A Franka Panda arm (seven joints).
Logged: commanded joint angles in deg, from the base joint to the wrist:
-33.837, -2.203, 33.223, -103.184, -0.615, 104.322, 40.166
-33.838, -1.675, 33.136, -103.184, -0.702, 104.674, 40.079
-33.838, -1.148, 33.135, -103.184, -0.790, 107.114, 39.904
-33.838, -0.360, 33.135, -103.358, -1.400, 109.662, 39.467
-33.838, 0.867, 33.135, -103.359, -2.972, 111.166, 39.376
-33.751, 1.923, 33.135, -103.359, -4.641, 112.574, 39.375
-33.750, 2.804, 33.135, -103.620, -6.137, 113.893, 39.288
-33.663, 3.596, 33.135, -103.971, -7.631, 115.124, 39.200
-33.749, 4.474, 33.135, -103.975, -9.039, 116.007, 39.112
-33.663, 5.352, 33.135, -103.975, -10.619, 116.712, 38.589
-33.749, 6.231, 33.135, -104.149, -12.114, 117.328, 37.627
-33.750, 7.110, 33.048, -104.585, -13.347, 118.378, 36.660
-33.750, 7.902, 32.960, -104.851, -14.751, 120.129, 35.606
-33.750, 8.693, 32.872, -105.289, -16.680, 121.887, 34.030
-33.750, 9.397, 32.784, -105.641, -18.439, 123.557, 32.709
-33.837, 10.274, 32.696, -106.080, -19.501, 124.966, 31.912
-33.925, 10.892, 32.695, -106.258, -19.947, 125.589, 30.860
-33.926, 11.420, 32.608, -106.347, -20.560, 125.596, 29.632
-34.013, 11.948, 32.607, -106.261, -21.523, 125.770, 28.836
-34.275, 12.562, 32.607, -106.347, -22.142, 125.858, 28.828
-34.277, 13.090, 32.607, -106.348, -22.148, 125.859, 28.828
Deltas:
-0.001, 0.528, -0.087, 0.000, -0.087, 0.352, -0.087
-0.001, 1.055, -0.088, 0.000, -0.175, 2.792, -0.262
-0.001, 1.843, -0.088, -0.174, -0.785, 5.340, -0.699
-0.001, 3.070, -0.088, -0.175, -2.357, 6.844, -0.790
0.086, 4.126, -0.088, -0.175, -4.026, 8.252, -0.791
0.087, 5.007, -0.088, -0.436, -5.522, 9.571, -0.878
0.174, 5.799, -0.088, -0.787, -7.016, 10.802, -0.966
0.088, 6.677, -0.088, -0.791, -8.424, 11.685, -1.054
0.174, 7.555, -0.088, -0.791, -10.004, 12.390, -1.577
0.088, 8.434, -0.088, -0.965, -11.499, 13.006, -2.539
0.087, 9.313, -0.175, -1.401, -12.732, 14.056, -3.506
0.087, 10.105, -0.263, -1.667, -14.136, 15.807, -4.560
0.087, 10.896, -0.351, -2.105, -16.065, 17.565, -6.136
0.087, 11.600, -0.439, -2.457, -17.824, 19.235, -7.457
0.000, 12.477, -0.527, -2.896, -18.886, 20.644, -8.254
-0.088, 13.095, -0.528, -3.074, -19.332, 21.267, -9.306
-0.089, 13.623, -0.615, -3.163, -19.945, 21.274, -10.534
-0.176, 14.151, -0.616, -3.077, -20.908, 21.448, -11.330
-0.438, 14.765, -0.616, -3.163, -21.527, 21.536, -11.338
-0.440, 15.293, -0.616, -3.164, -21.533, 21.537, -11.338

